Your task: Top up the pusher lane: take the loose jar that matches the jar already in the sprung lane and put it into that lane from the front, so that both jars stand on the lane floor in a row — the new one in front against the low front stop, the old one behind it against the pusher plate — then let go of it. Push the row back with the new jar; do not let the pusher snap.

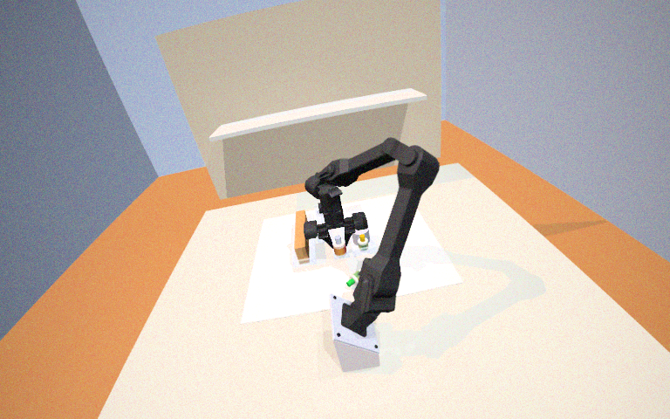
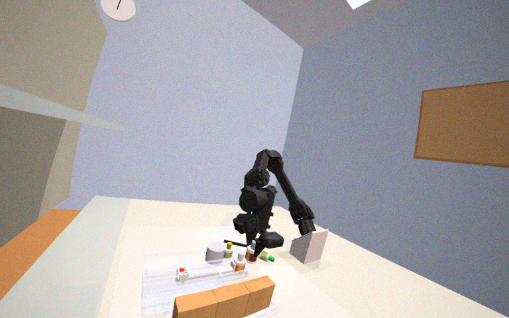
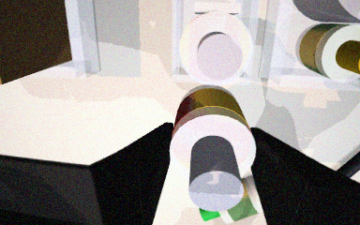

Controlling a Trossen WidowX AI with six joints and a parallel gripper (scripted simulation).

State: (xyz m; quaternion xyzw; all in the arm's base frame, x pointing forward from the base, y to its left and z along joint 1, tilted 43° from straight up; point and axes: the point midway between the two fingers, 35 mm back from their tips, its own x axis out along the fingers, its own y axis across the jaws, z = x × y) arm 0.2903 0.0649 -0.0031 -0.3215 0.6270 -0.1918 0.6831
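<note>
Right now the grey cylinder is 100 mm ahead of my gripper tip, 60 mm to the right of it and 40 mm below it. The rest, counted from my gripper tip: clear sprung lane: 180 mm ahead, 50 mm to the left, 50 mm below; black rod: 30 mm behind, 150 mm to the right, 60 mm below; pusher plate: 140 mm ahead, 50 mm to the left, 20 mm below.
</note>
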